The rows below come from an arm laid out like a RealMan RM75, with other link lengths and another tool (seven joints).
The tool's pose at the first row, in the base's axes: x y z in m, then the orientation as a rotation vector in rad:
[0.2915, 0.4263, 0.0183, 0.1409, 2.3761, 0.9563]
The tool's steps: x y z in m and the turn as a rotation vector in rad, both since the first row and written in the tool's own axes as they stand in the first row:
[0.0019, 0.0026, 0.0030, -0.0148, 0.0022, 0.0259]
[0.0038, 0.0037, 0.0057, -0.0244, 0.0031, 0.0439]
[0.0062, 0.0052, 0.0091, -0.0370, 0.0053, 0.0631]
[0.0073, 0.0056, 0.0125, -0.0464, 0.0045, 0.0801]
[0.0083, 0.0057, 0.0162, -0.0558, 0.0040, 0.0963]
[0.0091, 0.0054, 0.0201, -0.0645, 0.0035, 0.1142]
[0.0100, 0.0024, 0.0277, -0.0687, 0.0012, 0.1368]
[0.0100, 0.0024, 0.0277, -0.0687, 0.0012, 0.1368]
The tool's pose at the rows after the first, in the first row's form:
[0.2913, 0.4306, 0.0174, 0.1654, 2.3741, 0.9864]
[0.2910, 0.4336, 0.0157, 0.1830, 2.3721, 1.0063]
[0.2907, 0.4375, 0.0136, 0.2005, 2.3697, 1.0306]
[0.2916, 0.4402, 0.0113, 0.2178, 2.3658, 1.0493]
[0.2928, 0.4428, 0.0088, 0.2340, 2.3619, 1.0676]
[0.2942, 0.4451, 0.0059, 0.2527, 2.3583, 1.0859]
[0.2979, 0.4478, -0.0009, 0.2796, 2.3557, 1.1004]
[0.2979, 0.4478, -0.0009, 0.2796, 2.3557, 1.1004]

